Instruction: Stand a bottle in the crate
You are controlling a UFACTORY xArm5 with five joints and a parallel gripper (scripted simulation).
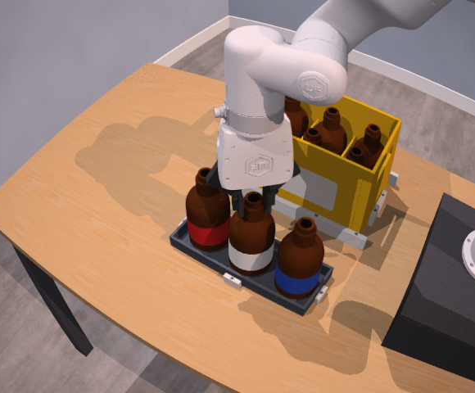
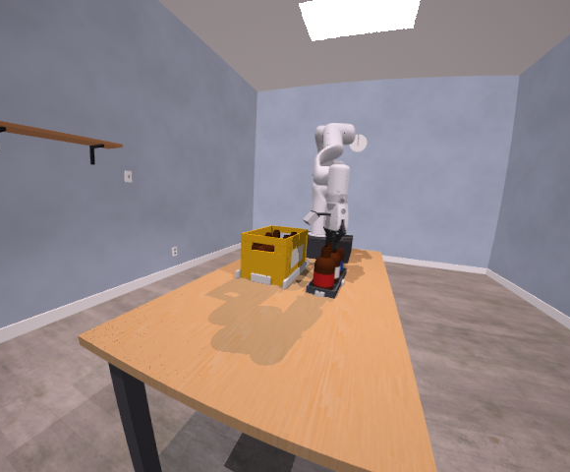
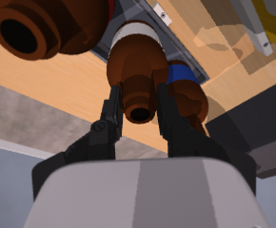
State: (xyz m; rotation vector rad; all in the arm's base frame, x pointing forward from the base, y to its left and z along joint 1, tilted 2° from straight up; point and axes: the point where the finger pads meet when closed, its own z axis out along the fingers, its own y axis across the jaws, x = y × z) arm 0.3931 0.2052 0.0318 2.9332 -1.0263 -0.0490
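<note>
The grey tray lies 140 mm below my hand. The rest, counted from my hand: yellow crate (230 mm to the right, 70 mm below, 20 mm ahead).
</note>
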